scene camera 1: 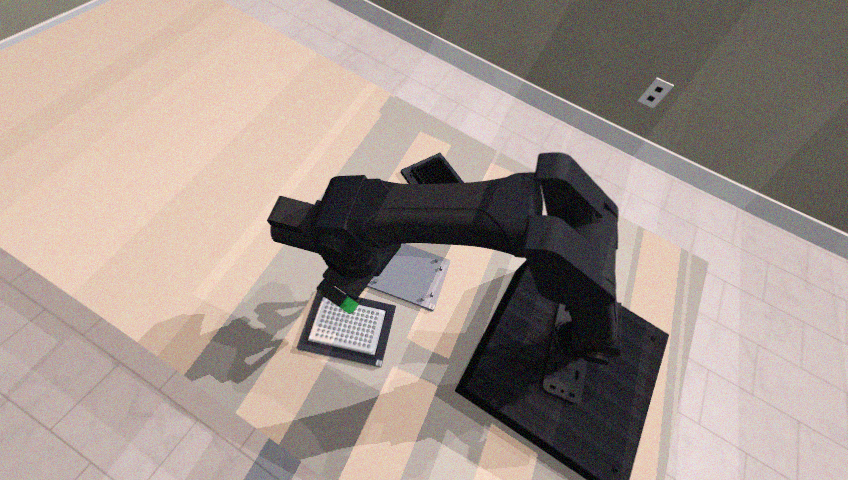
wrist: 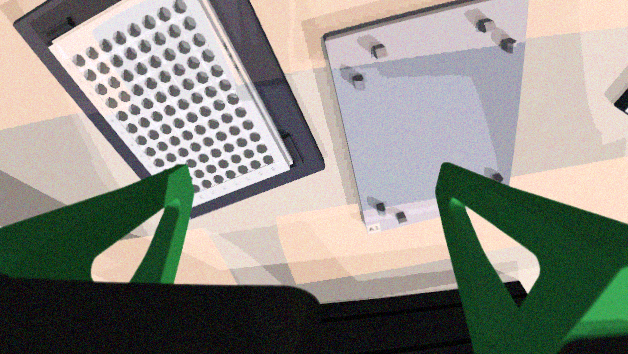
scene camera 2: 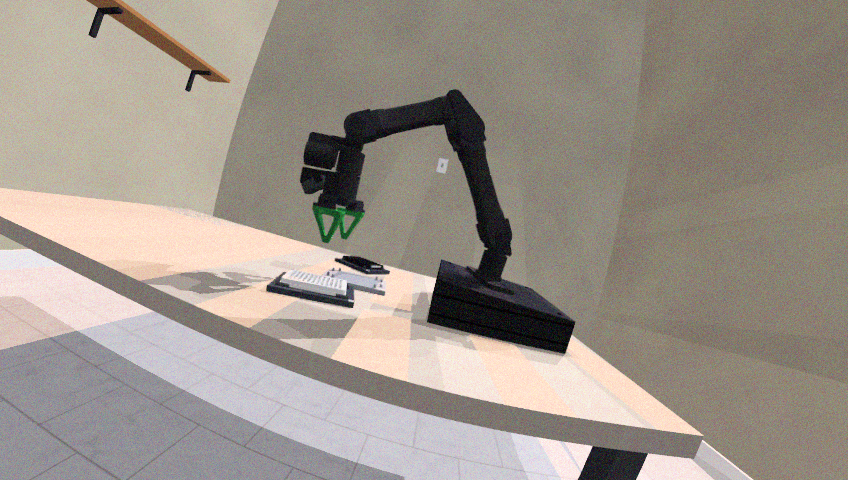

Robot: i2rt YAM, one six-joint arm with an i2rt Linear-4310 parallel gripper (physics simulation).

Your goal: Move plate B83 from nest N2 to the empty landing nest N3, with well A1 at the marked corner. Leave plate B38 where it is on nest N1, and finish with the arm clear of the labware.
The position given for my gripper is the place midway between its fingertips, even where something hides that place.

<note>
My gripper (scene camera 1: 364, 279) is open, holding nothing. Further things: a grey nest plate (scene camera 1: 413, 275).
My gripper also shows in the wrist view (wrist: 314, 177) and in scene camera 2 (scene camera 2: 335, 240). The grey nest plate shows as well in the wrist view (wrist: 414, 91) and in scene camera 2 (scene camera 2: 372, 285).
</note>
